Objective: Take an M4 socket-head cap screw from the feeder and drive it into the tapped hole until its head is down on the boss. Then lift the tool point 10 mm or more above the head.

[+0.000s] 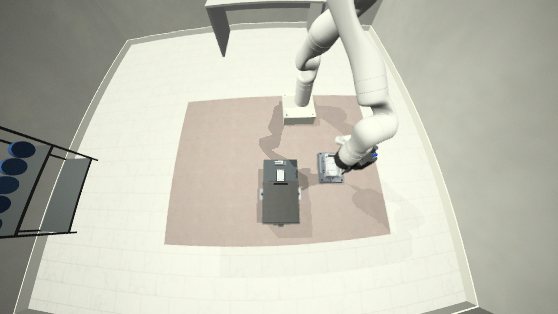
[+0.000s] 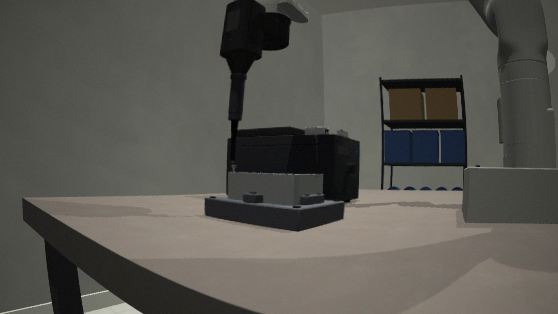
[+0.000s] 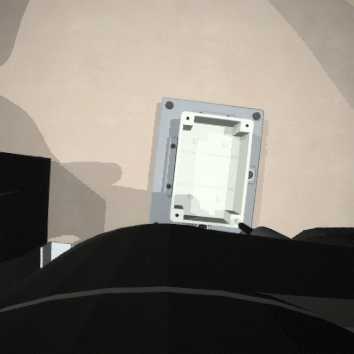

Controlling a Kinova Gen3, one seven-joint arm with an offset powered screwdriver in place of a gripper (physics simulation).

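Note:
The pale open-topped housing (image 1: 331, 167) (image 2: 275, 187) (image 3: 248, 170) sits on the grey fixture plate (image 1: 321, 170) (image 2: 250, 212) (image 3: 162, 130). My screwdriver bit (image 1: 343, 172) (image 2: 233, 161) (image 3: 242, 227) points down, nearly upright, over one corner boss of the housing. A small bright screw (image 2: 233, 168) stands in line under the bit tip, its head visibly above the housing's top edge. It appears to touch the bit. How far its thread is in the hole is hidden. The dark screw feeder (image 1: 281, 202) (image 2: 295, 150) (image 3: 22, 200) stands beside the fixture.
The arm's pale base block (image 1: 299, 120) (image 2: 510, 195) stands on the table behind the feeder and fixture. Low dark clamps (image 2: 253, 198) flank the housing on the plate. A shelf rack (image 2: 422, 122) with brown and blue boxes stands beyond the table.

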